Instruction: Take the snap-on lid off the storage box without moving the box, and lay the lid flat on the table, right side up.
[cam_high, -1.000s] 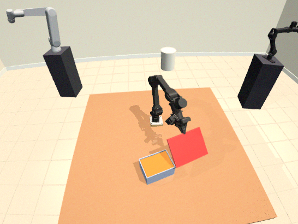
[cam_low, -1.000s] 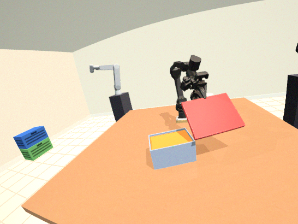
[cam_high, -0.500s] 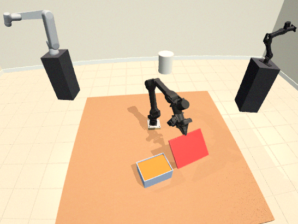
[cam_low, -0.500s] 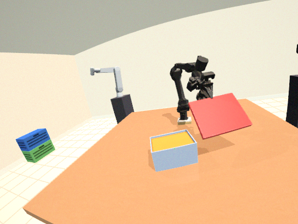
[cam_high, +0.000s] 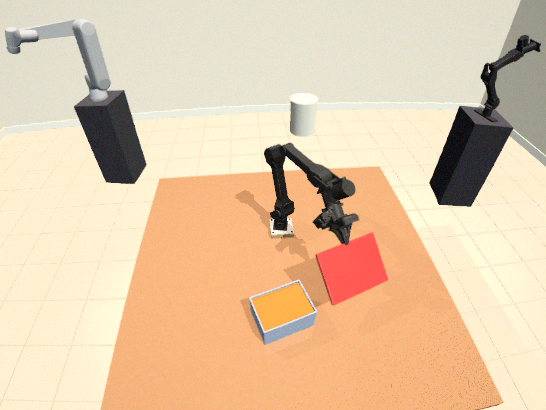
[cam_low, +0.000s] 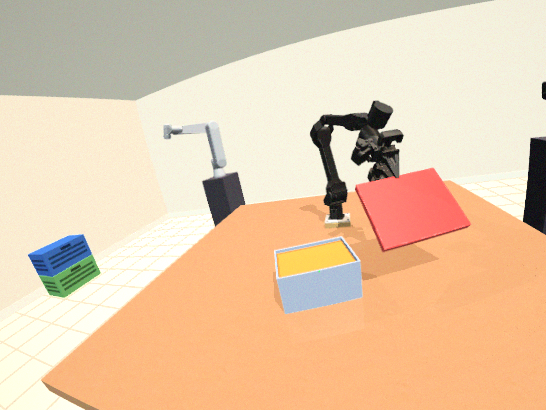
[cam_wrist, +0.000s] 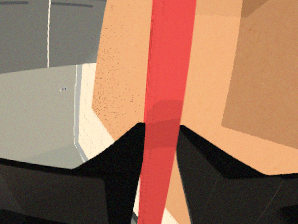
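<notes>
The red lid lies 6 cm ahead of my gripper tip, 3 cm to the left of it and 5 cm below it. The rest, counted from my gripper tip: grey-blue storage box (17 cm ahead, 21 cm to the right, 18 cm below).
</notes>
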